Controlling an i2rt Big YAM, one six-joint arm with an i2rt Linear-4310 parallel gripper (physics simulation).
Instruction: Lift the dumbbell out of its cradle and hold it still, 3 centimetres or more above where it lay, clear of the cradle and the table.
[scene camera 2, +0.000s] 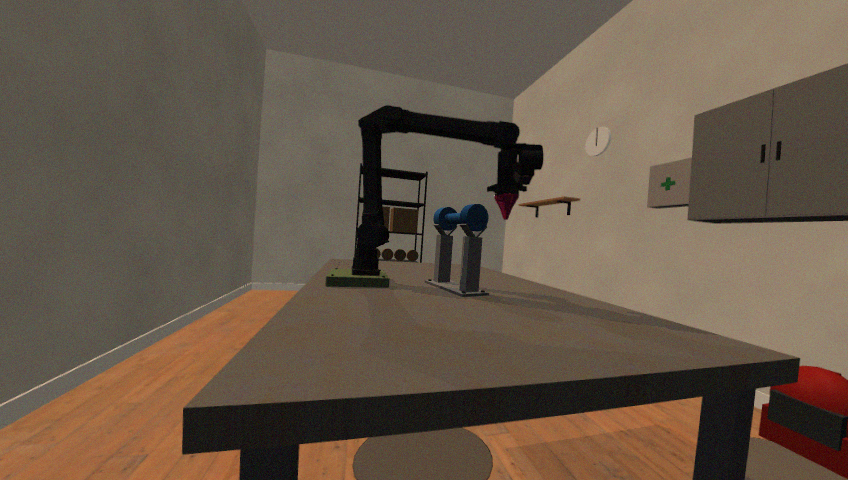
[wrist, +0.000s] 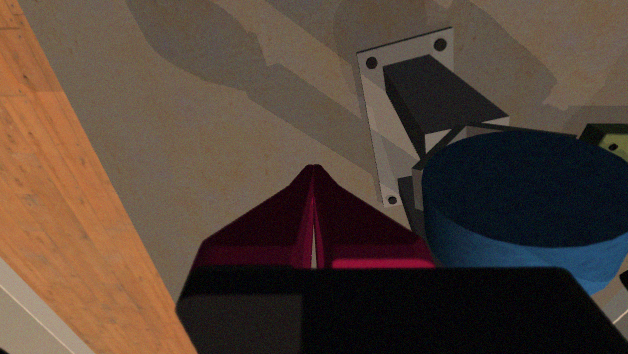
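Seen in the pictures: gripper, fingertip midpoint: (scene camera 2: 505, 219) (wrist: 313, 176); arm's base, origin of the base link: (scene camera 2: 365, 272).
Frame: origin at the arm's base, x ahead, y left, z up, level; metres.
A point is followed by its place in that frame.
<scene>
The blue dumbbell (scene camera 2: 474, 217) {x 0.294, y -0.191, z 0.201 m} (wrist: 525, 190) {x 0.308, y -0.188, z 0.212 m} lies level across the two grey posts of its cradle (scene camera 2: 471, 261) {x 0.295, y -0.188, z 0.071 m} (wrist: 440, 95) {x 0.304, y -0.186, z 0.091 m}, above the table. In the wrist view one of its heads is at the right and hides part of the near post; the handle is hidden there. My gripper (scene camera 2: 505, 217) {x 0.398, y -0.191, z 0.204 m} (wrist: 313, 176) {x 0.398, y -0.191, z 0.204 m} has crimson fingers that point down and are shut with nothing between them. In the scene view the fingertips are just right of the dumbbell's near head, at about its height. In the wrist view they are left of that head, with table behind them.
The cradle's base plate (scene camera 2: 437, 286) {x 0.231, y -0.083, z -0.026 m} (wrist: 372, 110) {x 0.337, y -0.129, z -0.021 m} is on the table (scene camera 2: 416, 350) {x 0.046, y -0.548, z -0.029 m} (wrist: 200, 150) {x 0.567, y -0.074, z -0.029 m}. The arm's green base (scene camera 2: 357, 279) {x -0.027, y -0.099, z -0.006 m} (wrist: 612, 142) {x 0.055, y -0.091, z 0.001 m} stands left of the cradle in the scene view. The table's edge and the wooden floor (wrist: 65, 175) run along the left of the wrist view.
</scene>
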